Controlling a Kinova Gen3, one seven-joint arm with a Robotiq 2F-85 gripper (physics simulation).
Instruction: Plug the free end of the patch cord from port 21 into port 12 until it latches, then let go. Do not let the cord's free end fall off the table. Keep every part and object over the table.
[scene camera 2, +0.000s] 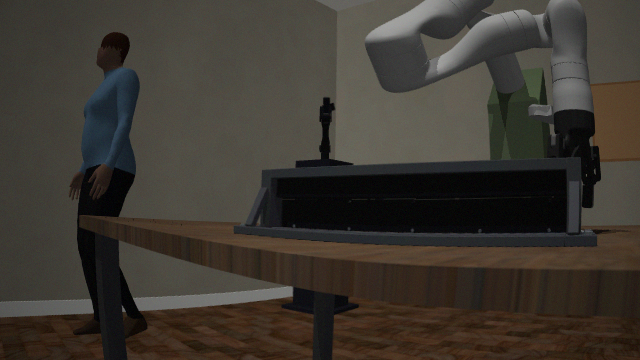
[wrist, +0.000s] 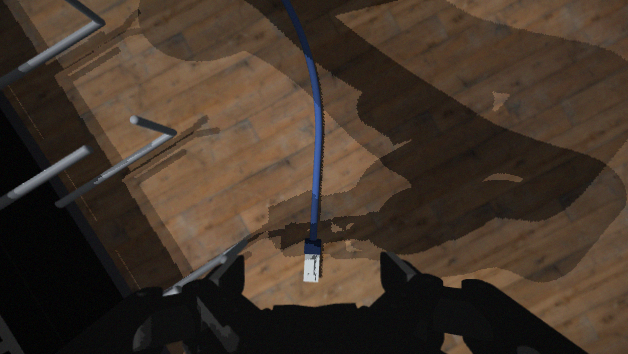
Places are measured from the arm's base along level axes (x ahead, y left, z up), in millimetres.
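Pixels of known places: gripper, fingertip midpoint: (wrist: 312, 268); arm's base, origin of the base link: (scene camera 2: 510, 84).
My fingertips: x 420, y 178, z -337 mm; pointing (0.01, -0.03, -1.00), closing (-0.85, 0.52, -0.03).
For each thing: its top centre in the pictures, then the offset to it from my fingertips. "spot": a spot on its surface instead. Level surfaces: height alone.
- blue patch cord, surface spot: (wrist: 318, 125) spot: dy -82, dx -57, dz -39 mm
- wooden table, its level: dz -45 mm
- pale plug, middle of its top: (wrist: 311, 271) dy +11, dx +9, dz -34 mm
- dark panel, surface spot: (wrist: 40, 260) spot: dy -96, dx +141, dz -1 mm
A blue patch cord (wrist: 318, 125) lies on the wooden table (wrist: 210, 170) (scene camera 2: 350, 255) and runs from the top of the wrist view down to its free end. The free end is a pale plug (wrist: 311, 267) with a dark blue boot. My gripper (wrist: 312, 268) (scene camera 2: 589, 200) is open, with the plug between its spread fingertips in the wrist view and neither finger touching it. In the scene view the gripper is pointed down beyond the right end of the rack frame (scene camera 2: 420, 166). Ports 12 and 21 cannot be made out.
Grey metal rods (wrist: 132, 157) stick out from the dark panel (wrist: 40, 260) at the left of the wrist view, one reaching close to the left finger. A person (scene camera 2: 111, 115) stands beyond the table's left end. A small black arm (scene camera 2: 325, 130) shows behind the rack.
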